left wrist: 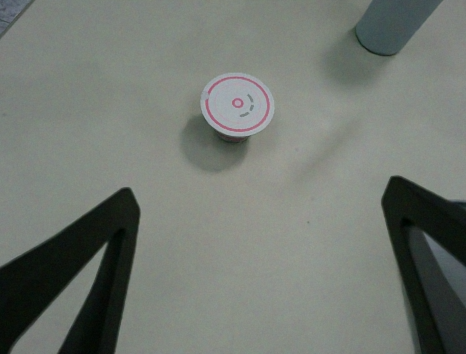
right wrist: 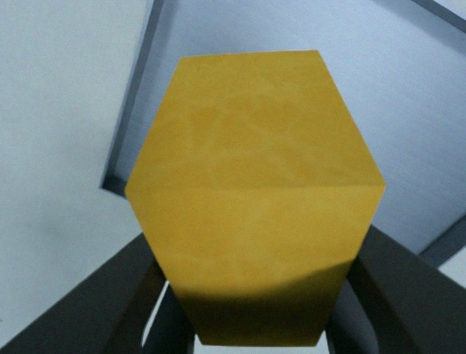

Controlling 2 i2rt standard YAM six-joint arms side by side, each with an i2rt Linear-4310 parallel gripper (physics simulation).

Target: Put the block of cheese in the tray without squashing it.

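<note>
The block of cheese [right wrist: 255, 145] is a yellow-orange block, large in the right wrist view. My right gripper [right wrist: 252, 186] is shut on it, with one finger on each side; the fingertips are hidden behind the block. The cheese is over a corner part of the grey metal tray [right wrist: 132, 95], and its underside is hidden, so the height above the tray cannot be told. My left gripper [left wrist: 256, 193] is open and empty above the pale table. The cheese does not show in the left wrist view.
A small cup with a white lid and pink ring [left wrist: 237, 104] stands beyond the left fingers. A grey-green cylinder [left wrist: 392, 25] stands at the top right of that view. A bluish-grey surface shows through the left gripper's right finger. A table edge crosses the top left corner.
</note>
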